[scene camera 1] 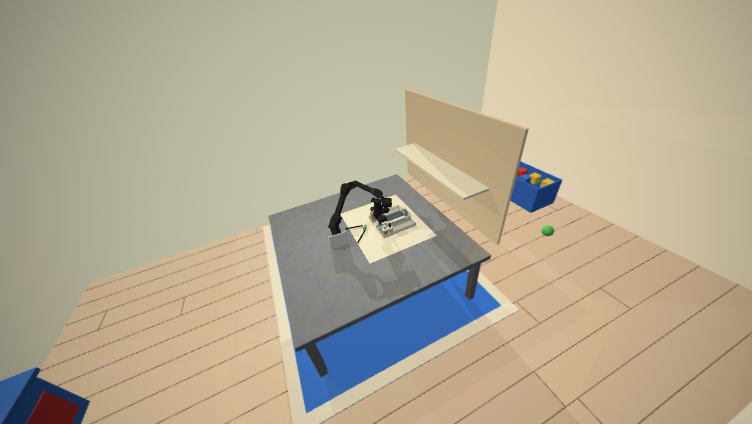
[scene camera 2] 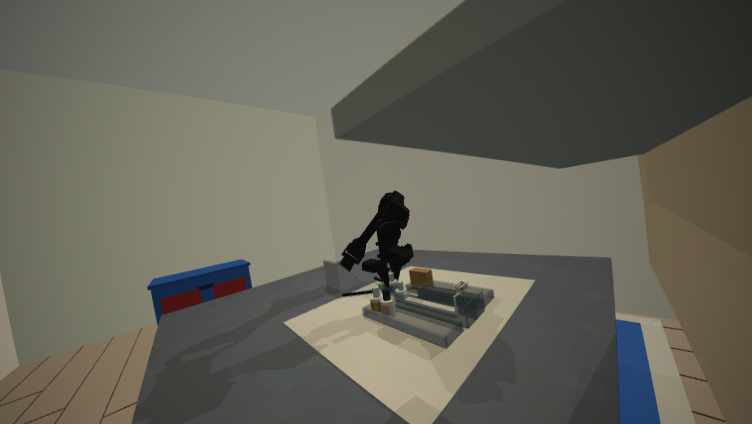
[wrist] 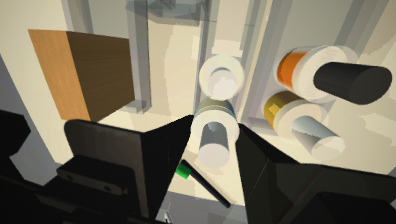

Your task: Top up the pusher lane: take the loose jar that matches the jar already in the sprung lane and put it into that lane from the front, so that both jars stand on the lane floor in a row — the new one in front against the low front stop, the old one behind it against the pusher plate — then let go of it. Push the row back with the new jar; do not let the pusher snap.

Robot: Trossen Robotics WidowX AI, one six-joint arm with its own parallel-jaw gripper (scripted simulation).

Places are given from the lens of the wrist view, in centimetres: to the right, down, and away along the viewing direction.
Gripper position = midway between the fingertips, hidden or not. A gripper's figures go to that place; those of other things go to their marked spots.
gripper [wrist: 214, 123]: 1, 1, 11
white-lidded jar [wrist: 215, 129]: 1, 1, 8
